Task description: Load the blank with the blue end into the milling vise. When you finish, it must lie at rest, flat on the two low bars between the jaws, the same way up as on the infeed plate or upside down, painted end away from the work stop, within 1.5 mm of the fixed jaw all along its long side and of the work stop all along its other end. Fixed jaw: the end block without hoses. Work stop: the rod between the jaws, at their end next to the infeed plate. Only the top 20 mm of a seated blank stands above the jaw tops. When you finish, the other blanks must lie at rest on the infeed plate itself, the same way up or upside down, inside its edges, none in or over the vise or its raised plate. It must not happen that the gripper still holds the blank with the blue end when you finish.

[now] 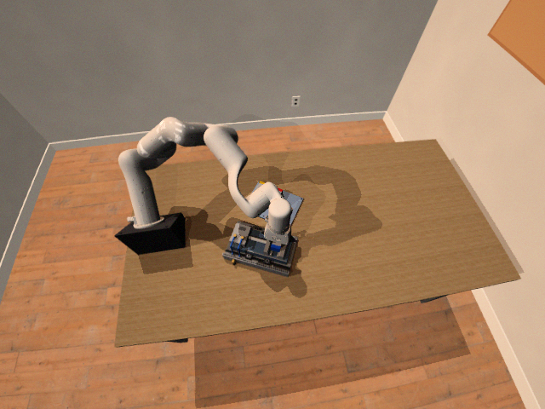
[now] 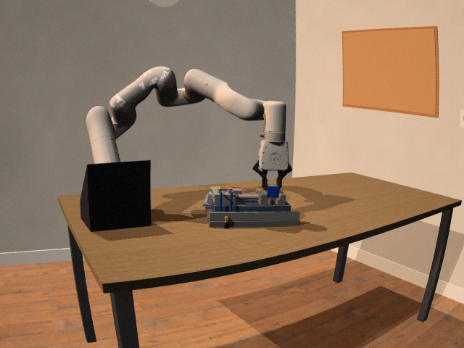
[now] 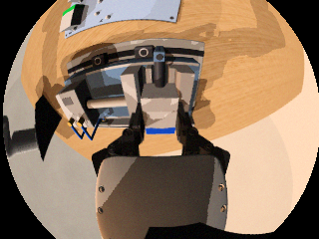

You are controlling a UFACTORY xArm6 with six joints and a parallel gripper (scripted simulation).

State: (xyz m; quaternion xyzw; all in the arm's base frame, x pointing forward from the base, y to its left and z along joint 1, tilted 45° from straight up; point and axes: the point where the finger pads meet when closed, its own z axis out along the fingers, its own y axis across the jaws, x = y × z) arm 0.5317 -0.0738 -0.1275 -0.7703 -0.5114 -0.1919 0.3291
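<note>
My gripper is now 20 mm above the blue-ended blank. The rest, counted from my hand: work stop rod (40 mm to the left, 30 mm below, 20 mm ahead); then milling vise (80 mm below, 60 mm behind, 30 mm to the left); then fixed jaw (50 mm below, 30 mm ahead, 10 mm to the right).
</note>
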